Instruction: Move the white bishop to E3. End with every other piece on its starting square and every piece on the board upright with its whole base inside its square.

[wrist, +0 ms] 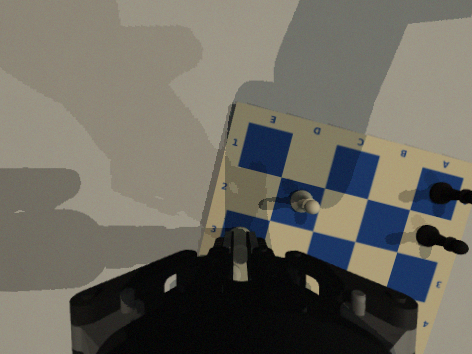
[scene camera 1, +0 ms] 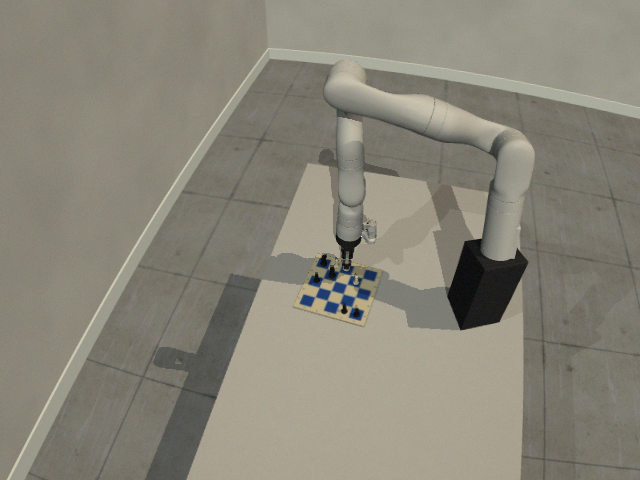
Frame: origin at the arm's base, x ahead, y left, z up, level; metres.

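Where they show: gripper, fingertip midpoint: (wrist: 239,243) (scene camera 1: 346,266); arm's base, link origin: (scene camera 1: 497,250).
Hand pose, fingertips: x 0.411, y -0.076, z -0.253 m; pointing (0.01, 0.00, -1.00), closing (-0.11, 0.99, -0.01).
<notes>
Each offset is from my fingertips to the top centre of the thing. "*": to the spot under its first point.
My gripper (scene camera 1: 346,261) (wrist: 239,243) points down at the board's E edge, shut on the white bishop @(dz +0.021, dx +0.032, dy -0.005 m) (scene camera 1: 346,267) (wrist: 240,271). The bishop looks upright, its base low over the blue E3 square @(* dz -0.011, dx -0.016, dy +0.005 m) (wrist: 247,220); whether it touches the board @(dz -0.011, dx +0.008, dy +0.078 m) (scene camera 1: 330,315) (wrist: 345,137) cannot be told, and the fingers hide much of it. A white pawn @(dz +0.021, dx -0.038, dy +0.048 m) (scene camera 1: 356,280) (wrist: 302,201) stands upright on D2. Another white piece @(* dz +0.005, dx +0.029, dy -0.003 m) (scene camera 1: 337,263) stands beside the gripper on the E4 side, partly hidden.
Black pieces stand at E5 @(dz +0.029, dx +0.073, dy -0.006 m) (scene camera 1: 323,260), D4 @(dz +0.023, dx +0.038, dy +0.036 m) (scene camera 1: 332,272) and D5 @(dz +0.021, dx +0.081, dy +0.065 m) (scene camera 1: 316,277). Two more stand at A1 @(dz +0.021, dx -0.059, dy +0.166 m) (scene camera 1: 356,313) (wrist: 440,193) and A2 @(dz +0.021, dx -0.021, dy +0.160 m) (scene camera 1: 343,308) (wrist: 427,235). The arm's black pedestal (scene camera 1: 485,289) is right of the board.
</notes>
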